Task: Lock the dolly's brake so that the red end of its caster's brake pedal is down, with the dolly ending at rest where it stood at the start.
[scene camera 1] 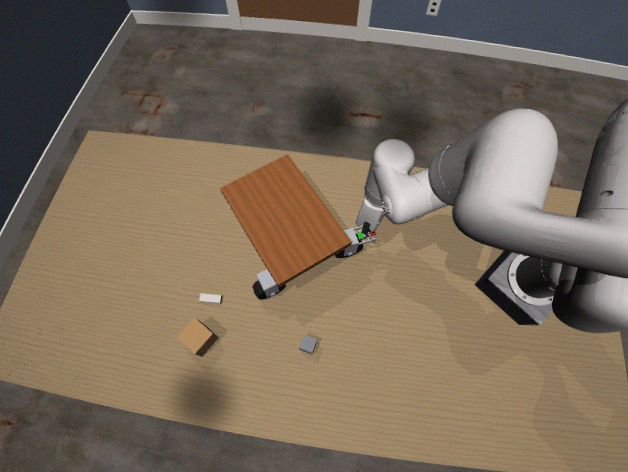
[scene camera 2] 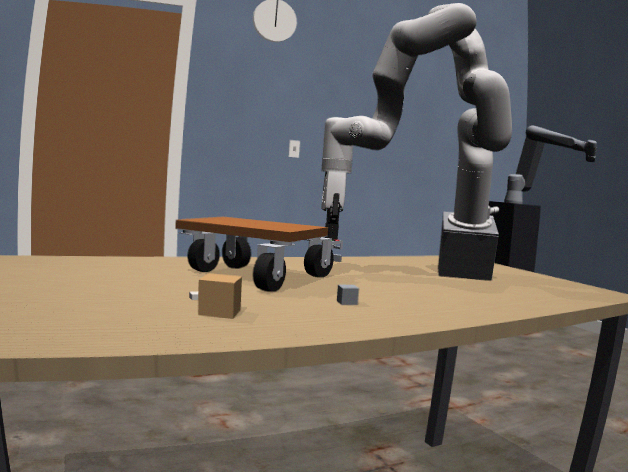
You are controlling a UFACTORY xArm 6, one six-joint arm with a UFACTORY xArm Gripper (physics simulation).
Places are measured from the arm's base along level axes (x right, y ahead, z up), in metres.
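Pixels of known places: gripper, fingertip midpoint: (scene camera 1: 369,227) (scene camera 2: 330,239); arm's base, link origin: (scene camera 1: 535,277) (scene camera 2: 469,222).
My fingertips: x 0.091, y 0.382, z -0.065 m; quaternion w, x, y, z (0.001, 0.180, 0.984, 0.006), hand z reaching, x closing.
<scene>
Ahead of a thing's pixels: the offset from my fingertips to its middle. "pt": to the spot under its first point. Level surfaces: height alone.
The dolly (scene camera 1: 286,218) (scene camera 2: 248,228) stands upright on its wheels, with a flat brown wooden deck. The caster {pt dx -0.057, dy +0.040, dz -0.008 m} (scene camera 1: 350,247) (scene camera 2: 318,260) at its corner nearest the robot base carries the brake pedal. The pedal's green end {pt dx -0.027, dy +0.020, dz -0.001 m} (scene camera 1: 360,236) is beside the deck corner, and its red end {pt dx -0.013, dy -0.011, dz -0.001 m} (scene camera 1: 373,233) (scene camera 2: 337,241) is on the outer side. My gripper (scene camera 1: 368,234) (scene camera 2: 333,238) is shut and empty, pointing down at the pedal, with its tips between the green and red ends in scene camera 1. The tips partly hide the pedal; contact and the pedal's exact tilt are unclear.
A tan box {dx -0.329, dy +0.365, dz -0.059 m} (scene camera 1: 195,335) (scene camera 2: 218,296), a grey cube {dx -0.296, dy +0.104, dz -0.072 m} (scene camera 1: 308,344) (scene camera 2: 347,294) and a small white block {dx -0.226, dy +0.370, dz -0.083 m} (scene camera 1: 210,298) (scene camera 2: 193,295) lie on the table {dz -0.089 m} (scene camera 1: 126,243) (scene camera 2: 395,314). The robot's base block (scene camera 2: 467,253) stands right of the dolly.
</scene>
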